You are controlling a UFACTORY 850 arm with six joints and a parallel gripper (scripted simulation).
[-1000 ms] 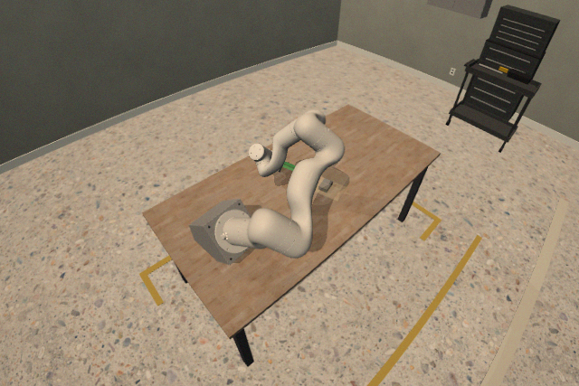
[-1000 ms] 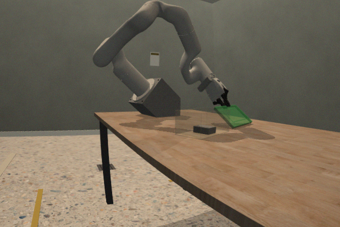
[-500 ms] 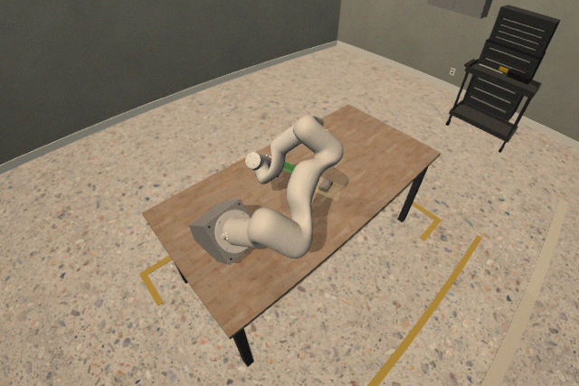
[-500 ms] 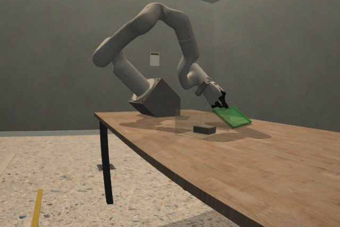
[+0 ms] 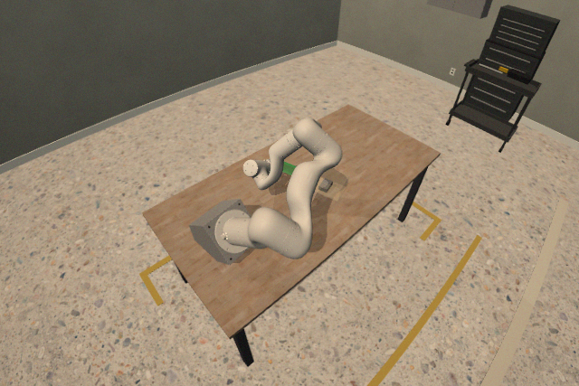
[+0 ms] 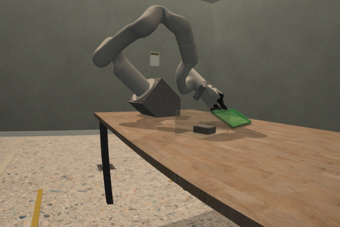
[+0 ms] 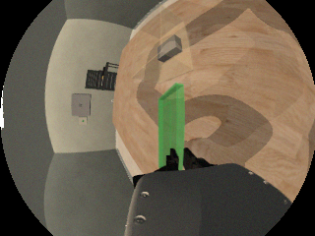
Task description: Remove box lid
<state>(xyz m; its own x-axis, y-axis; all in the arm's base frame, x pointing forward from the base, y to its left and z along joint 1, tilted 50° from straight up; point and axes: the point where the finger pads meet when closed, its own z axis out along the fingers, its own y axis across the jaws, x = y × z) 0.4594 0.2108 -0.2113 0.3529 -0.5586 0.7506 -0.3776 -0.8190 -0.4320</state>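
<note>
The green lid is 70 mm ahead of my hand, 40 mm below it and 20 mm to the left of it. From my hand the other things lie so: box 230 mm to the right, 180 mm ahead, 30 mm below.
</note>
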